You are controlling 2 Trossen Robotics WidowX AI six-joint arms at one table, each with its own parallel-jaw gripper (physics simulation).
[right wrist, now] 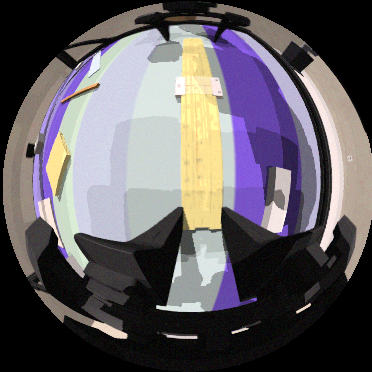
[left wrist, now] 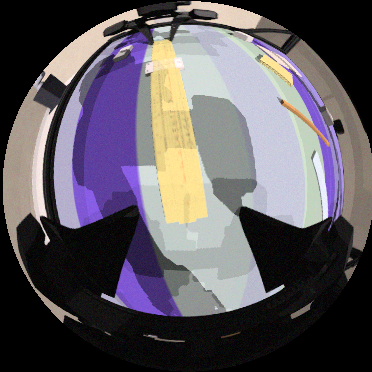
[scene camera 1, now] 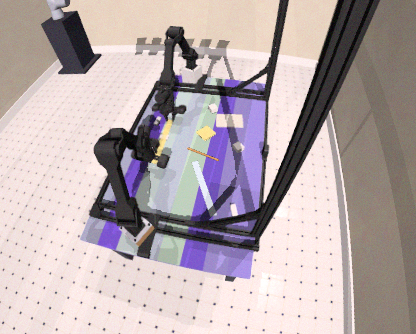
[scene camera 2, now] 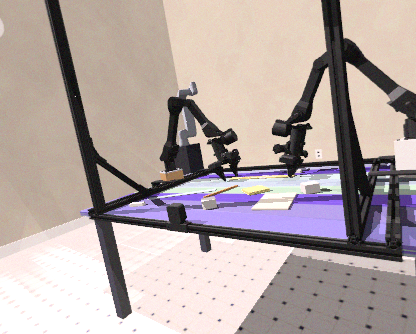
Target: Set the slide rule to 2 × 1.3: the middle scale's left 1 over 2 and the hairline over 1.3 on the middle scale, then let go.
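Observation:
The yellow slide rule (scene camera 1: 164, 137) (scene camera 2: 267, 177) (left wrist: 172, 130) (right wrist: 202, 165) lies lengthwise on the striped table. Its clear cursor with pale side blocks (left wrist: 165, 65) (right wrist: 199, 86) sits across it between the two ends. The scale numbers and hairline reading are too small to tell. My right gripper (scene camera 2: 291, 173) (left wrist: 161, 42) (right wrist: 201, 211) is shut on the slide rule at its end in the upper part of scene camera 1. My left gripper (scene camera 2: 230, 176) (left wrist: 189, 212) (right wrist: 190, 39) is open and empty, with its fingers above and either side of the rule's other end.
A pencil (scene camera 1: 202, 154) (scene camera 2: 222, 191) (left wrist: 305, 122), a yellow pad (scene camera 1: 206, 133) (right wrist: 59, 165), a pale card (scene camera 1: 230, 120) and a long white strip (scene camera 1: 204, 187) lie beside the rule. A pale block (scene camera 1: 157, 120) (right wrist: 281, 200) lies near the right gripper. Black frame bars edge the table.

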